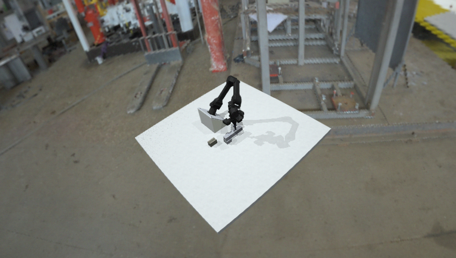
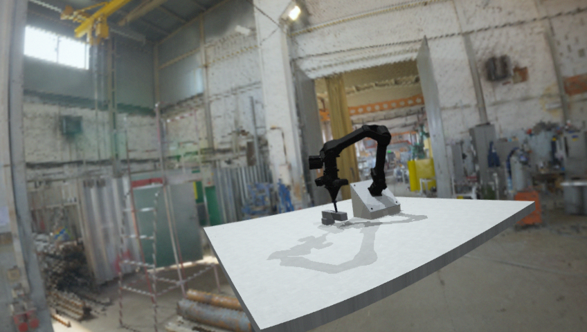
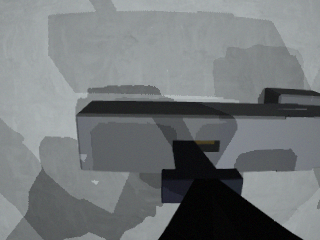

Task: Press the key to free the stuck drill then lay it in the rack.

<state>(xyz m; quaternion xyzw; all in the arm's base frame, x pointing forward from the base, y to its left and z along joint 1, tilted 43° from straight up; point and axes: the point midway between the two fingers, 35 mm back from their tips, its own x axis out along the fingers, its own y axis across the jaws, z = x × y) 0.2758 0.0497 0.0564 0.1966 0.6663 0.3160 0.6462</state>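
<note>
Now: the dark key 3 cm below my gripper tip. From my gripper tip the other things lie so: drill (8 cm below, 5 cm to the right); grey block (8 cm below, 3 cm to the right); dark rack (21 cm to the right, 11 cm below, 5 cm behind).
</note>
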